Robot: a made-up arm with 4 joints.
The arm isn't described. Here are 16 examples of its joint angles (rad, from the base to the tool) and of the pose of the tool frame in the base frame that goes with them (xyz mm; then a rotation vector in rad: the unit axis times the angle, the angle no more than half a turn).
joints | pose
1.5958 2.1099 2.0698 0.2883 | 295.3 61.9 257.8 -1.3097 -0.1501 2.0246
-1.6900 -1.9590 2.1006 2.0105 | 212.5 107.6 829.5 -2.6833 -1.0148 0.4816
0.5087 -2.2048 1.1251 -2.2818 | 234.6 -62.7 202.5 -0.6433 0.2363 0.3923
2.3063 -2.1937 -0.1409 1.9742 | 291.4 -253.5 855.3 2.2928 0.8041 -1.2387
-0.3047 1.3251 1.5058 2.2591 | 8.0 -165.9 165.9 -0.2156 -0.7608 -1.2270
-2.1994 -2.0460 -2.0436 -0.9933 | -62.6 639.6 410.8 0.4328 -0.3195 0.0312
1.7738 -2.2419 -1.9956 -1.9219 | -158.5 -720.1 541.5 -0.5303 1.0267 2.4154
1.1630 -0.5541 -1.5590 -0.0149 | -161.8 -499.5 -100.7 -1.6406 0.5215 -1.3301
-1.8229 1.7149 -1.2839 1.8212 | -100.9 -735.2 169.0 0.3261 0.2061 3.0656
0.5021 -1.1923 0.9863 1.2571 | 430.8 123.8 729.3 0.6750 -2.4602 -0.2382
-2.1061 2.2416 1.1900 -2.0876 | -160.6 68.3 787.2 0.8980 -2.3172 1.1904
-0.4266 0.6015 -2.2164 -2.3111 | -655.2 -245.3 37.1 -1.8744 0.8670 -1.8214
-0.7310 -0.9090 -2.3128 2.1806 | 514.7 553.9 193.6 1.5334 1.8017 -1.4416
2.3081 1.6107 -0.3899 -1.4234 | 645.8 296.4 837.0 2.5088 1.7577 -0.1254
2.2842 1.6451 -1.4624 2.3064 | 731.0 257.5 242.6 -0.2326 -0.7154 -0.8112
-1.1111 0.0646 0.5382 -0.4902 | -560.7 81.6 -155.8 0.1777 0.7873 1.1693
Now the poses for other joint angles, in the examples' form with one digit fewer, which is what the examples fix.
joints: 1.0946 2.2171 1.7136 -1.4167
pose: 251 -27 786 -2.468 -0.481 0.449
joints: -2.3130 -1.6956 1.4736 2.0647
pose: 51 87 758 2.824 0.993 -0.793
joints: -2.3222 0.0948 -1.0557 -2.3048
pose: 8 -545 -79 -1.972 0.269 0.257
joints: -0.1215 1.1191 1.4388 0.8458
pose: -40 361 70 0.776 0.269 -1.086
